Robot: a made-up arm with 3 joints. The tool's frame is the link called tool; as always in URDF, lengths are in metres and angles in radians. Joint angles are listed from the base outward. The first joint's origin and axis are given. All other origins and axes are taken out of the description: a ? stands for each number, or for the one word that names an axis. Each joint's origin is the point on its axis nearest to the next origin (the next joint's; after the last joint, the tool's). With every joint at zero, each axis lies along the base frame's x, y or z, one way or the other. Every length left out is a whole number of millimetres.
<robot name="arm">
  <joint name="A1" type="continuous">
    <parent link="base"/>
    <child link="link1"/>
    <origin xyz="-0.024 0 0.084"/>
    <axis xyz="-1 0 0"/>
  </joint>
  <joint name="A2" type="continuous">
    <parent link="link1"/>
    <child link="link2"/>
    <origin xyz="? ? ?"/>
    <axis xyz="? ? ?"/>
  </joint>
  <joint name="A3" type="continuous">
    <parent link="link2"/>
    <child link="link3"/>
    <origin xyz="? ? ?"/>
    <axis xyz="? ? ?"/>
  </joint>
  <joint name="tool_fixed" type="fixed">
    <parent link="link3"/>
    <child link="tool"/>
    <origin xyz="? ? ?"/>
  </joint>
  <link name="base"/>
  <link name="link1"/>
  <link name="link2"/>
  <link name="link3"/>
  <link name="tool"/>
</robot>
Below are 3 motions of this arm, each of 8 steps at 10 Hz.
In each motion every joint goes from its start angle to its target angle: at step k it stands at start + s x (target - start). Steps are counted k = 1, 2, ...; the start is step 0. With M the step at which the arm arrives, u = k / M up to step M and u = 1 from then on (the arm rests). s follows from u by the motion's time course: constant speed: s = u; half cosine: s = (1 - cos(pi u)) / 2; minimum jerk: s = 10 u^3 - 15 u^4 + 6 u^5.
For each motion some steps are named. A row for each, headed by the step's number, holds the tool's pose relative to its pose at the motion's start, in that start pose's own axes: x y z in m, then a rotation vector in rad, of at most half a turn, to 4 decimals.
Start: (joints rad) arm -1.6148 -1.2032 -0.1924
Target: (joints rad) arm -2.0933 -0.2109 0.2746
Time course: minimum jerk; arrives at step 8
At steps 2, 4, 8:
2: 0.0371 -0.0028 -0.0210 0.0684 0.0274 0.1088
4: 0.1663 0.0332 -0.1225 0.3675 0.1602 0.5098
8: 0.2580 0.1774 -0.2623 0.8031 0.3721 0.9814

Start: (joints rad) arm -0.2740 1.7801 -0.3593
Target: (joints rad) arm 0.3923 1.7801 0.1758
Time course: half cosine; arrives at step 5
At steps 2, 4, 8:
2: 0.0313 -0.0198 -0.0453 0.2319 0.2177 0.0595
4: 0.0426 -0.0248 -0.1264 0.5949 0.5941 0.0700
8: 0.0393 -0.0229 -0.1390 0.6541 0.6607 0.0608

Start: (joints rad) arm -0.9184 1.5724 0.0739
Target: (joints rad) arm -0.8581 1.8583 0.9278
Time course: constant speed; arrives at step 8
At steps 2, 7, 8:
2: 0.0248 -0.0148 -0.0470 0.2139 0.0277 0.0677
7: 0.0756 0.0012 -0.1728 0.7497 0.1593 0.2076
8: 0.0816 0.0130 -0.1969 0.8564 0.1957 0.2290

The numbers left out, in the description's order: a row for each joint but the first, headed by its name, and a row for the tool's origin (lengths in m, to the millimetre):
A2: xyz 0 -0.072 0.006, axis 0 0 1
A3: xyz 0.003 -0.106 0, axis 1 0 0
tool: xyz 0 -0.214 0.098

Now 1 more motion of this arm.
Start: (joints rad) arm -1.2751 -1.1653 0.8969
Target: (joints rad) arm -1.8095 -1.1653 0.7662
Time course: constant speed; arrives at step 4
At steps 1, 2, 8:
1: -0.0130 -0.0134 -0.0136 0.0201 0.0782 -0.0947
2: -0.0275 -0.0251 -0.0268 0.0404 0.1593 -0.1867
8: -0.0598 -0.0428 -0.0516 0.0827 0.3303 -0.3623

